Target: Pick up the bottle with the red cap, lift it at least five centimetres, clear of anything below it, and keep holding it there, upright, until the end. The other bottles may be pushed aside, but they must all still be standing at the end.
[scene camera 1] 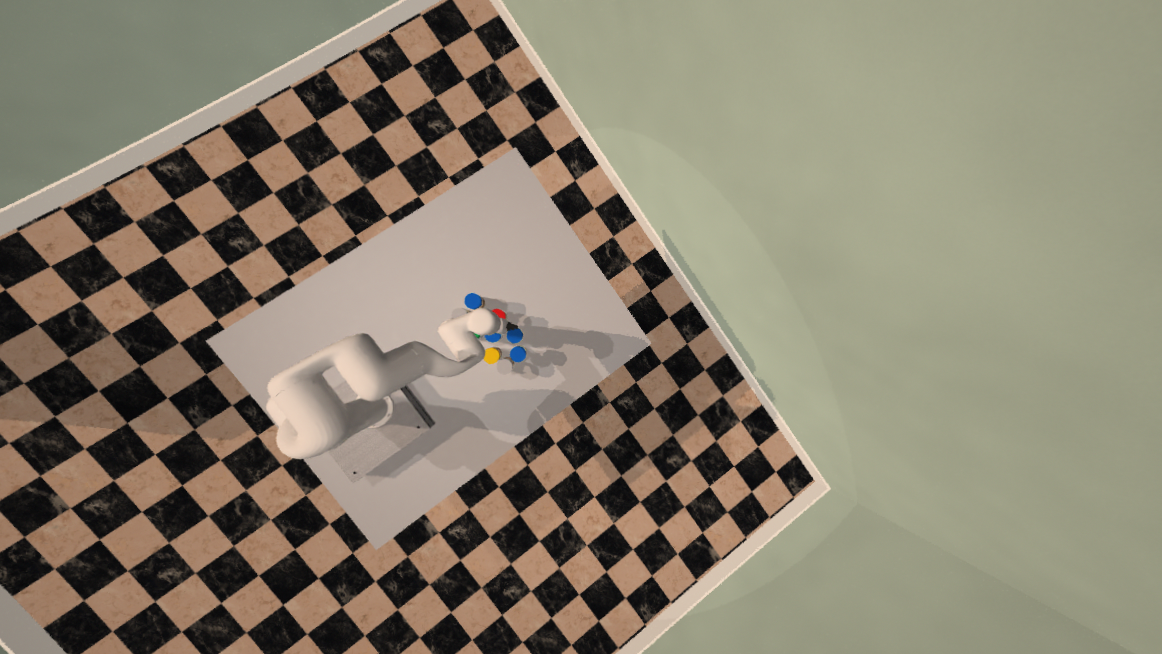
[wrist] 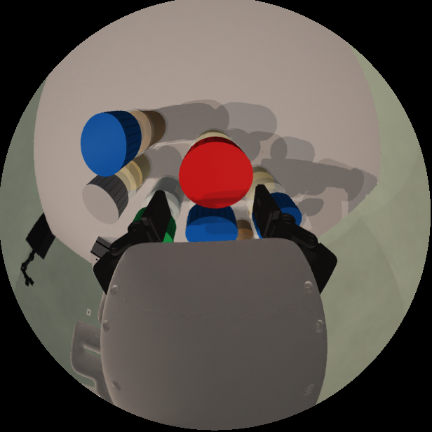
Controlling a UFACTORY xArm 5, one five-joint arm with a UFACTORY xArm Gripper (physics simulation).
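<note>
The bottle with the red cap stands upright, partly hidden by the arm in the scene view. In the wrist view its cap lies midway across and beyond the fingertips. My gripper is open and empty, one black finger to each side of the cap's near edge. The left finger overlaps a green-capped bottle, and the right finger overlaps a blue-capped bottle. Another blue-capped bottle stands just on the near side of the red cap, between the fingers in the view.
A blue-capped bottle and a grey-white-capped bottle stand at the left in the wrist view. In the scene view, a yellow-capped bottle and a blue-capped bottle stand nearby on the pale table.
</note>
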